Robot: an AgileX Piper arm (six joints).
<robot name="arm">
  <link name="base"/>
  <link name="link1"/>
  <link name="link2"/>
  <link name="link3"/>
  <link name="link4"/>
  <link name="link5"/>
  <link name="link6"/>
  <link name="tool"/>
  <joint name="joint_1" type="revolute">
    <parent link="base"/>
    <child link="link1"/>
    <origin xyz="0 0 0.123" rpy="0 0 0"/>
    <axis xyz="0 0 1"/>
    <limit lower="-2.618" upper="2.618"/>
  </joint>
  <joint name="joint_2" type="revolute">
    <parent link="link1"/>
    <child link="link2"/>
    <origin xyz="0 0 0" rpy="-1.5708 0 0"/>
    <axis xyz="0 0 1"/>
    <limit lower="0" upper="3.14"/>
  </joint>
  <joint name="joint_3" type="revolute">
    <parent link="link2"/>
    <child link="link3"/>
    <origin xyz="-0.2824 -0.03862 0" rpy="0 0 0"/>
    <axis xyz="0 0 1"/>
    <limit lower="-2.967" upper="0"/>
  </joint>
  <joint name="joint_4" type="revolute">
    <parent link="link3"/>
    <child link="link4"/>
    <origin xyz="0.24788 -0.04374 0" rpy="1.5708 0 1.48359"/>
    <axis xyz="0 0 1"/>
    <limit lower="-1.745" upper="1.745"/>
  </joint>
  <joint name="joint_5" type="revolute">
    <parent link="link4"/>
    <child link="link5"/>
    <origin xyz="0 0 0" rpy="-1.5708 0 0"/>
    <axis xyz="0 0 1"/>
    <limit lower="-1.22" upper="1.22"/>
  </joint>
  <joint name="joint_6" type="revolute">
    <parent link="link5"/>
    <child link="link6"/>
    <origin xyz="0 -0.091 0" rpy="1.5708 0 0"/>
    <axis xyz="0 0 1"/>
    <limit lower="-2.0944" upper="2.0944"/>
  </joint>
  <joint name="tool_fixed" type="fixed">
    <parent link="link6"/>
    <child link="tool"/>
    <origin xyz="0 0 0" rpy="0 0 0"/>
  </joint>
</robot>
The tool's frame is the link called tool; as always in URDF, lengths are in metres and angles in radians.
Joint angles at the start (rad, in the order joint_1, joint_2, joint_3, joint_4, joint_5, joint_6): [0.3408 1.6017 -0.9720 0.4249 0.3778 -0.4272]
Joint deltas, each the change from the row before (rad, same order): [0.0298 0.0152 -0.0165 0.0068 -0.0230 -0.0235]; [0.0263 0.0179 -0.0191 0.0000 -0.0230 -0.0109]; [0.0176 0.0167 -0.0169 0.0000 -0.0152 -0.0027]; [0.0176 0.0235 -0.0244 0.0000 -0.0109 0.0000]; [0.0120 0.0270 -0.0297 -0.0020 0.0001 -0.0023]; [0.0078 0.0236 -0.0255 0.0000 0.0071 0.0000]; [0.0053 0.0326 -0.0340 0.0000 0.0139 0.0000]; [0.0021 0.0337 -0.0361 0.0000 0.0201 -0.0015]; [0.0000 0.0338 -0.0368 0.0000 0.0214 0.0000]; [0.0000 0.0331 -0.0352 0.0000 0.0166 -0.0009]
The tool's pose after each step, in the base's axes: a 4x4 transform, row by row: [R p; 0 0 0 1], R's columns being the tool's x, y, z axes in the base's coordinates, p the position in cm. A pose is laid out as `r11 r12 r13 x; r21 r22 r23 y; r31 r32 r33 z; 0 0 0 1`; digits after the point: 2 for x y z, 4 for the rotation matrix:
-0.6901 -0.4762 0.5450 30.86; -0.3137 0.8754 0.3677 13.41; -0.6522 0.0828 -0.7535 22.44; 0 0 0 1
-0.6642 -0.5009 0.5549 31.15; -0.3330 0.8628 0.3804 14.40; -0.6693 0.0679 -0.7399 22.50; 0 0 0 1
-0.6492 -0.5141 0.5607 31.43; -0.3416 0.8556 0.3890 15.12; -0.6797 0.0610 -0.7310 22.48; 0 0 0 1
-0.6370 -0.5264 0.5631 31.85; -0.3488 0.8483 0.3984 15.95; -0.6874 0.0574 -0.7240 22.42; 0 0 0 1
-0.6291 -0.5390 0.5601 32.37; -0.3593 0.8406 0.4054 16.67; -0.6893 0.0538 -0.7224 22.30; 0 0 0 1
-0.6286 -0.5474 0.5525 32.80; -0.3662 0.8350 0.4107 17.22; -0.6861 0.0558 -0.7253 22.13; 0 0 0 1
-0.6326 -0.5553 0.5399 33.42; -0.3743 0.8295 0.4147 17.80; -0.6781 0.0602 -0.7325 21.82; 0 0 0 1
-0.6390 -0.5630 0.5241 34.08; -0.3836 0.8239 0.4172 18.29; -0.6667 0.0656 -0.7424 21.46; 0 0 0 1
-0.6471 -0.5681 0.5084 34.77; -0.3907 0.8198 0.4188 18.72; -0.6547 0.0724 -0.7524 21.08; 0 0 0 1
-0.6528 -0.5726 0.4959 35.46; -0.3970 0.8162 0.4198 19.12; -0.6451 0.0771 -0.7602 20.69; 0 0 0 1

